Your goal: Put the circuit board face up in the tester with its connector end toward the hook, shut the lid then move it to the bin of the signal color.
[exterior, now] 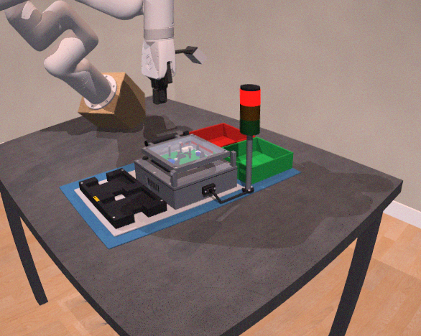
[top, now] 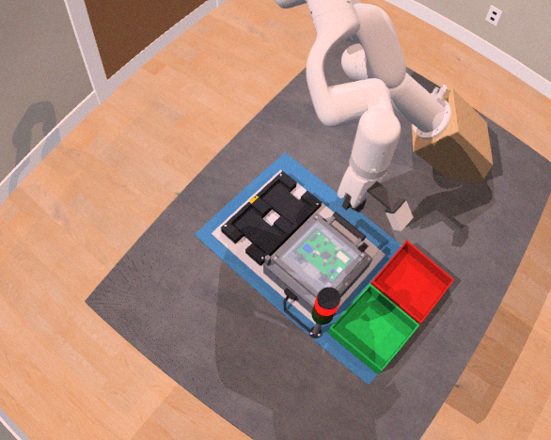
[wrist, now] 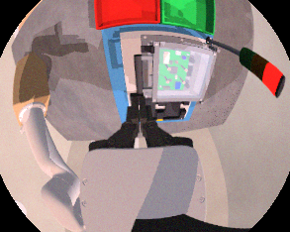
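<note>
My hand is 12 cm above the black latch hook, 5 cm to the right of it and 3 cm short of it. Round my hand: green circuit board 14 cm below, 8 cm ahead, 1 cm to the right; clear lid 12 cm below, 9 cm ahead, 1 cm to the right; plate 14 cm below, 9 cm ahead, 1 cm to the right.
</note>
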